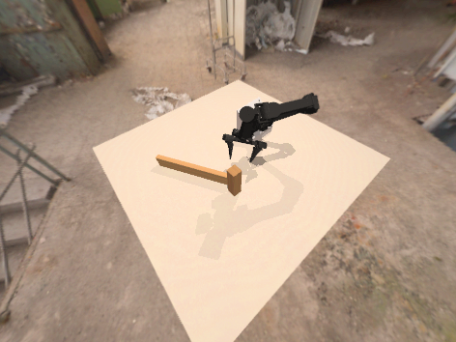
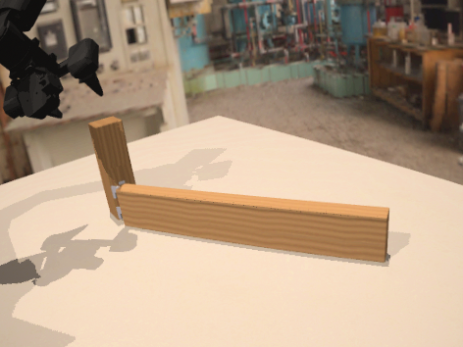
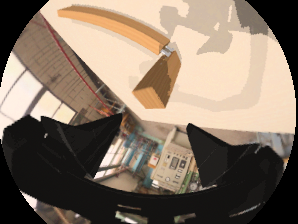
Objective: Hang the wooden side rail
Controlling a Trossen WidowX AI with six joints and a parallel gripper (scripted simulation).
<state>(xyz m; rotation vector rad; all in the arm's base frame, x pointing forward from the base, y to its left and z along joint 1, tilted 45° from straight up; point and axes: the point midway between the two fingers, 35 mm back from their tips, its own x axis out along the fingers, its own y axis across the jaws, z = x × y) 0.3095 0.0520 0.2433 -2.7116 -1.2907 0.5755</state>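
My gripper tip is 3 cm short of the headboard post and 14 cm above it.
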